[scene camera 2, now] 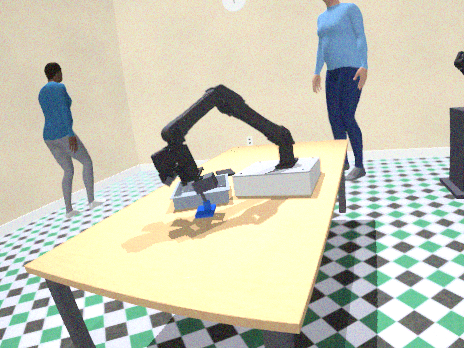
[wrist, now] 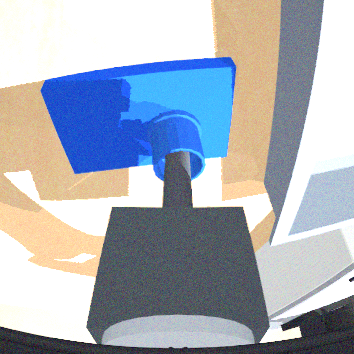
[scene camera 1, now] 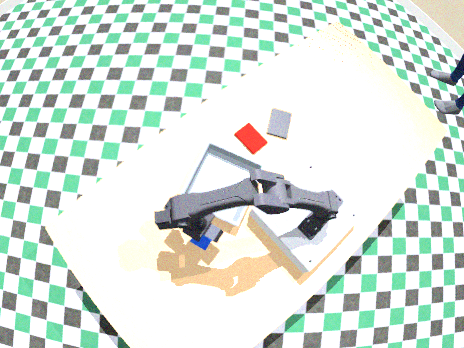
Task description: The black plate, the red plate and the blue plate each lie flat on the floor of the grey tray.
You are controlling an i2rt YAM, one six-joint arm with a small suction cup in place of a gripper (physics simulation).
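Places are measured from the arm's base along level axes (x ahead, y left, z up), in centimetres.
Pixels of known places: end effector, tool point: [scene camera 2: 209, 209] [wrist: 176, 128]; arm's base, origin of the base link: [scene camera 2: 287, 163] [wrist: 337, 302] [scene camera 1: 321, 214].
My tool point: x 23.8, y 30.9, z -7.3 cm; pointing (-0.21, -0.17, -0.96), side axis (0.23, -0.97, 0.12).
Ahead of a thing's pixels: the offset from my tool point to its top centre. Level surfaces: height alone.
The blue plate @[dx +0.6, dy +2.1, dz +0.8 cm] [scene camera 1: 201, 242] [scene camera 2: 204, 214] [wrist: 207, 92] is outside the tray, at or close to the table top beside the tray's near end. My suction cup [scene camera 2: 207, 204] [wrist: 176, 122] is against its upper face, off its middle in the wrist view, and holds it; scene camera 1 hides the cup under the wrist. The grey tray @[dx +9.3, dy -15.1, dz +4.7 cm] [scene camera 1: 235, 157] [scene camera 2: 202, 201] [wrist: 295, 75] is partly covered by my arm. The red plate @[dx +15.1, dy -36.2, dz +0.8 cm] [scene camera 1: 251, 138] and the black plate @[dx +12.1, dy -49.6, dz +0.6 cm] [scene camera 1: 279, 123] lie flat on the table beyond the tray's far end. The black plate [scene camera 2: 225, 172] shows as a thin dark shape in scene camera 2.
The white base box [scene camera 1: 280, 237] [scene camera 2: 275, 185] [wrist: 310, 275] under my arm stands right beside the tray. The tray's raised walls are close to the blue plate and cup. My arm reaches over the tray and casts shadows on the table @[dz -0.3 cm] [scene camera 2: 175, 285]. Two people stand beyond the table.
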